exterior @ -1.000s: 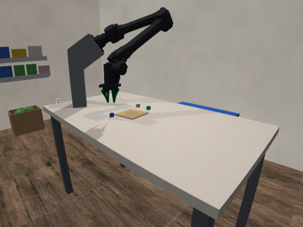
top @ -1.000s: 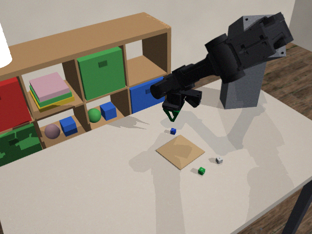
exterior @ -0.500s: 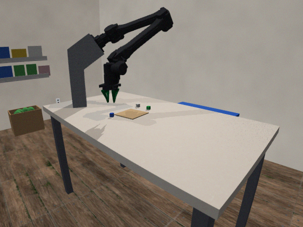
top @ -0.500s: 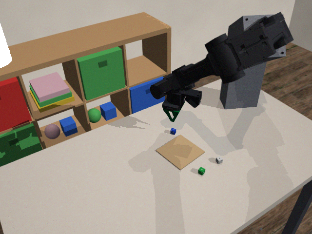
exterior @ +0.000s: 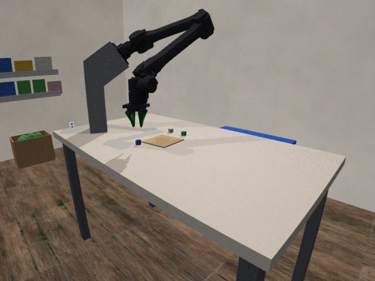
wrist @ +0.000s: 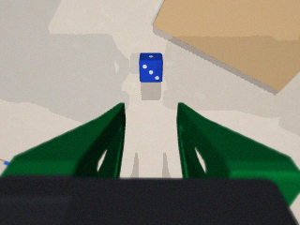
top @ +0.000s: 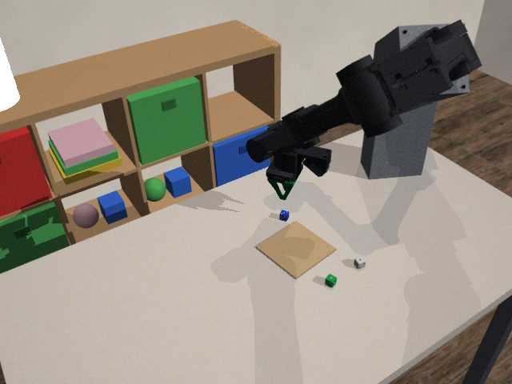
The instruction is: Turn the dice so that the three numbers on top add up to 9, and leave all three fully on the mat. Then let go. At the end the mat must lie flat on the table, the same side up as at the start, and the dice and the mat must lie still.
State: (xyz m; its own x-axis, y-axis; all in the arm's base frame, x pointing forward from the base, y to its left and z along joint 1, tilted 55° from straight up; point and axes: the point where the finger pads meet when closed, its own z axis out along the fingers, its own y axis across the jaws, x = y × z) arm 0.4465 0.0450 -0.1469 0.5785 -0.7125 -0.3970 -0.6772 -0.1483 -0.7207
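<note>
My hand is 80 mm above the blue die. Also, from my hand: tan mat (110 mm to the left, 90 mm below, 30 mm ahead); then green die (240 mm to the left, 80 mm below, 20 mm ahead); then white die (230 mm to the left, 80 mm below, 70 mm behind).
</note>
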